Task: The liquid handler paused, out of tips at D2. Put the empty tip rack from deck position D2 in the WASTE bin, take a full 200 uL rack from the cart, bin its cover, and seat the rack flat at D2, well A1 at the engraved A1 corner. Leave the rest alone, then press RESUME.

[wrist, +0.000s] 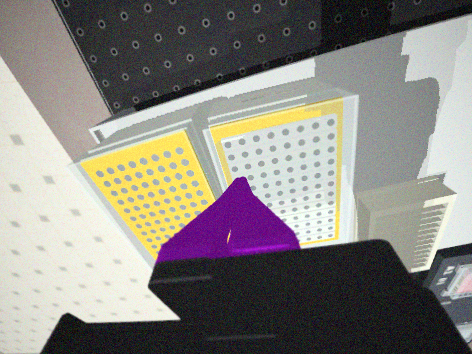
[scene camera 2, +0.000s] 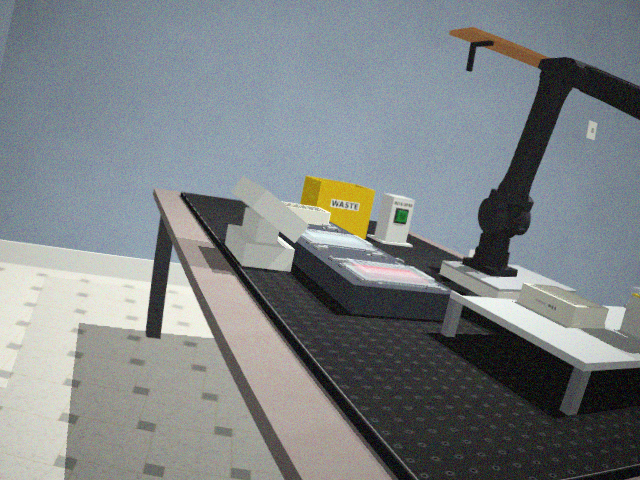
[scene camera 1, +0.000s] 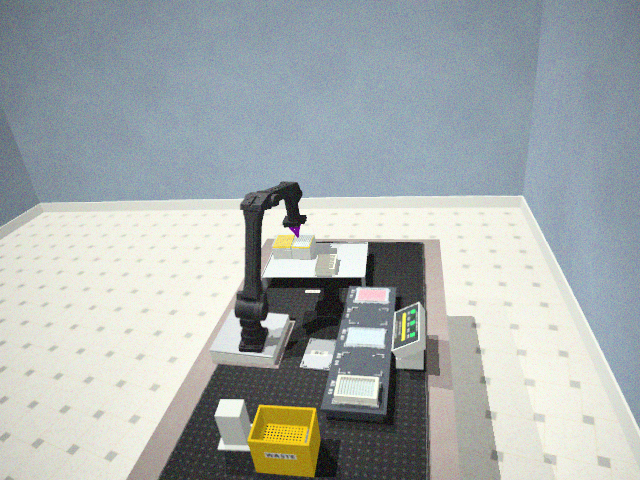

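Seen in the pictures: gripper, between the fingertips: (wrist: 242, 184) (scene camera 1: 298, 237); arm's base, origin of its link: (scene camera 2: 489, 270) (scene camera 1: 253, 340).
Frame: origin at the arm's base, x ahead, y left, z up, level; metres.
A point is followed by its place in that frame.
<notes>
My gripper (scene camera 1: 297, 236) {x 0.080, y 0.603, z 0.100 m} (wrist: 242, 184) {x 0.080, y 0.603, z 0.100 m} is shut and empty, its purple fingers pointing down above the racks on the white cart (scene camera 1: 354, 253) {x 0.342, y 0.559, z 0.030 m} (scene camera 2: 542, 335) {x 0.365, y 0.539, z 0.030 m}. A yellow-topped rack (scene camera 1: 282, 241) {x 0.013, y 0.565, z 0.100 m} (wrist: 150, 185) {x 0.021, y 0.621, z 0.101 m} stands beside a rack with a white holed top and yellow border (scene camera 1: 303, 241) {x 0.113, y 0.559, z 0.100 m} (wrist: 285, 165) {x 0.110, y 0.609, z 0.101 m}. Clear cover edges show around both. The fingers hide part of both in the wrist view. The dark deck (scene camera 1: 333, 395) {x 0.325, y -0.290, z 0.047 m} (scene camera 2: 398, 299) {x 0.437, y 0.297, z -0.001 m} has two bare positions; its labels are too small to read surely. The yellow WASTE bin (scene camera 1: 284, 462) {x 0.211, y -0.504, z 0.027 m} (scene camera 2: 336, 206) {x 0.232, y -0.386, z 0.047 m} shows a holed surface inside. A white box (scene camera 1: 231, 421) {x 0.054, y -0.423, z 0.080 m} (scene camera 2: 393, 219) {x 0.066, y -0.362, z 0.038 m} bears a green button (scene camera 2: 401, 215) {x 0.047, y -0.355, z 0.053 m}.
A beige box (scene camera 1: 326, 264) {x 0.229, y 0.426, z 0.057 m} (scene camera 2: 560, 304) {x 0.268, y 0.474, z 0.055 m} (wrist: 407, 225) {x 0.228, y 0.472, z 0.059 m} stands on the cart near the racks. The deck holds a pink plate (scene camera 1: 372, 295) {x 0.428, y 0.231, z 0.031 m} (scene camera 2: 387, 272) {x 0.447, y 0.264, z 0.031 m}, a pale blue plate (scene camera 1: 366, 336) {x 0.411, y -0.009, z 0.030 m} and a cream slotted rack (scene camera 1: 356, 390) {x 0.388, y -0.264, z 0.041 m}. A tilted screen (scene camera 1: 408, 327) {x 0.553, y -0.033, z 0.089 m} stands beside the deck.
</notes>
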